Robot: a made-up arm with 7 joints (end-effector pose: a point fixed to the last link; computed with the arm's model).
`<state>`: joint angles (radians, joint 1 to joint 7).
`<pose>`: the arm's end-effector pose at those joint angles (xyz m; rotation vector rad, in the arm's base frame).
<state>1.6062 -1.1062 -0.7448 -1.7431 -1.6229 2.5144 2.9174</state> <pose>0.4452 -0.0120 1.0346 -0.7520 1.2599 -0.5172</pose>
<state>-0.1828 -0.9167 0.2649 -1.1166 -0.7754 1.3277 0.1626</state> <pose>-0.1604 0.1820 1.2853 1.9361 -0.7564 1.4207</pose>
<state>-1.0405 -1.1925 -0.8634 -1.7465 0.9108 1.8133 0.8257</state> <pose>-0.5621 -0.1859 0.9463 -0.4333 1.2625 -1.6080</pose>
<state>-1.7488 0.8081 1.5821 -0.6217 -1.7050 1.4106 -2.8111</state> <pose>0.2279 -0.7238 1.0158 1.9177 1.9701 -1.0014</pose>
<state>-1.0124 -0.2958 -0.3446 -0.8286 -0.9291 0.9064 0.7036</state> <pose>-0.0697 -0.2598 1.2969 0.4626 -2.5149 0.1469</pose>
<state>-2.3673 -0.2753 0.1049 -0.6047 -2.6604 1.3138 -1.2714</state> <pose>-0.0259 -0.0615 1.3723 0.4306 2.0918 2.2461</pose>
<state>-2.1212 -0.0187 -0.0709 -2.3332 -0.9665 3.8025 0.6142</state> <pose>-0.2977 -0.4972 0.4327 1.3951 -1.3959 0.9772</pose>
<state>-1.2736 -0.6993 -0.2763 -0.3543 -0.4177 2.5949 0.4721</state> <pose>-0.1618 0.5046 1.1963 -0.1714 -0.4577 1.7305</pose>
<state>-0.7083 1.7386 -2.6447 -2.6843 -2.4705 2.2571 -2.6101</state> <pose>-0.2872 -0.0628 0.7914 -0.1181 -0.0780 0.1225</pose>
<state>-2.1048 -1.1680 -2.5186 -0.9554 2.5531 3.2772 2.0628</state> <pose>0.1864 0.8337 0.2561 -0.6385 -2.4346 -1.3913</pose>
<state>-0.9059 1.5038 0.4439 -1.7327 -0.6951 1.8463 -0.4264</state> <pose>0.4975 -0.0941 -0.2634 -2.1847 -0.6095 1.1572</pose>
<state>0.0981 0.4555 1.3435 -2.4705 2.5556 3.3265 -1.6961</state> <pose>0.0379 0.4689 0.2188 -2.5749 -0.5717 0.1920</pose>
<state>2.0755 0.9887 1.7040 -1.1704 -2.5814 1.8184 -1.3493</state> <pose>-0.7977 0.1368 0.8296 -1.3339 1.4254 1.9400</pose>
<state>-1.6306 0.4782 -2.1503 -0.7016 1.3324 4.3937 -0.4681</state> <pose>-0.2559 -0.1839 1.1731 -0.5780 0.5385 -0.0965</pose>
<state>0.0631 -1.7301 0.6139 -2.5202 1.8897 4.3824 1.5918</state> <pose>-0.0241 0.2533 0.7877 0.7454 0.6852 -0.4482</pose>
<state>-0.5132 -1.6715 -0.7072 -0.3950 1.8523 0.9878 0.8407</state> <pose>-0.8975 0.3958 0.4578 -1.5977 -0.8198 -2.2597</pose>
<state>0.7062 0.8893 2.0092 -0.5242 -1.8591 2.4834 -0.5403</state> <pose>0.3001 0.5732 1.0954 -1.0202 -1.5496 -2.1188</pose>
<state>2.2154 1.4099 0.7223 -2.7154 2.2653 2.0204 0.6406</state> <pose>-0.0995 -0.3214 0.0012 1.5022 -0.7687 -0.4650</pose>
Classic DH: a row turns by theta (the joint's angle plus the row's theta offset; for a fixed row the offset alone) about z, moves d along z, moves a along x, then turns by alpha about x. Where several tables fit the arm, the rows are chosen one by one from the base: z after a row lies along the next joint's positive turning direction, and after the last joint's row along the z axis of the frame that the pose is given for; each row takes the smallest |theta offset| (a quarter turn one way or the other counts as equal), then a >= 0, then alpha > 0; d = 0 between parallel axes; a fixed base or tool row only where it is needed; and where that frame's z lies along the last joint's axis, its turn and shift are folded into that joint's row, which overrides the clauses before.
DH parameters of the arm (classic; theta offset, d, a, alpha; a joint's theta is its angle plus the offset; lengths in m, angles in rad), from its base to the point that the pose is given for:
joint 1: 0 0.384 0 -1.5708
joint 2: 0 0 0 1.5708
joint 3: 0 0.303 0.068 1.5708
joint 4: 0 0 -0.128 -1.5708
joint 5: 0 0.597 0 1.5708
joint 6: 0 0 0.073 1.5708
joint 7: 0 0 0 0

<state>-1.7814 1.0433 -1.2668 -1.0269 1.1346 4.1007 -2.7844</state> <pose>-0.5711 -0.5525 0.6536 0.7232 -0.1817 -2.2425</pose>
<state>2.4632 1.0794 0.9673 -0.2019 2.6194 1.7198 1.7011</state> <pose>-0.7364 0.5066 0.8006 -0.4837 0.0376 -1.8134</pose>
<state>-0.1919 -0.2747 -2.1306 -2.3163 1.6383 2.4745 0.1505</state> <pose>-0.4429 -0.4217 0.2411 0.8984 2.0569 -1.1761</pose>
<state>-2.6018 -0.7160 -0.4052 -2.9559 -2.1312 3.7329 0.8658</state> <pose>-0.3273 -0.1294 0.3865 1.6633 -1.5453 0.4171</pose>
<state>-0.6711 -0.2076 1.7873 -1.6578 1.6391 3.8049 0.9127</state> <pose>0.2679 0.5872 0.7382 -0.9564 1.2811 -0.3170</pose>
